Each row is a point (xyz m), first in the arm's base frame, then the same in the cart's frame.
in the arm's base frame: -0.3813 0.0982 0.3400
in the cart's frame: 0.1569 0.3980 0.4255
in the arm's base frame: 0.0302 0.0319 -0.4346
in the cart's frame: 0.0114 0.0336 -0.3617
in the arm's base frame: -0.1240 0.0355 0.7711
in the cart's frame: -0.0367 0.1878 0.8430
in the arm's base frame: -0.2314 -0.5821 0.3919
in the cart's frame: -0.5315 0.5158 0.4137
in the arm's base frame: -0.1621 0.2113 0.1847
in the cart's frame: 0.1929 0.1508 0.2754
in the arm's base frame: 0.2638 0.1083 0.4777
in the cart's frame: -0.0887 -0.2019 0.5478
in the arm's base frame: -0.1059 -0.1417 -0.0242
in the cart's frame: -0.1348 0.2294 0.0350
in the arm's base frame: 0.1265 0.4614 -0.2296
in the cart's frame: 0.3527 -0.2151 -0.1222
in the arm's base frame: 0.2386 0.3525 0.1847
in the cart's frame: 0.1726 -0.2736 0.2781
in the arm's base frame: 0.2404 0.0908 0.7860
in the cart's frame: -0.1240 -0.1704 0.8538
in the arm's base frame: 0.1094 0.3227 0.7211
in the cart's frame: 0.1450 -0.1370 0.8128
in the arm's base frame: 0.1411 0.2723 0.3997
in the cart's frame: 0.1158 -0.1508 0.4875
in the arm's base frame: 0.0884 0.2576 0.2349
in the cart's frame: 0.1369 -0.0982 0.3234
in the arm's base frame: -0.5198 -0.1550 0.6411
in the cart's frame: -0.0518 0.6248 0.7065
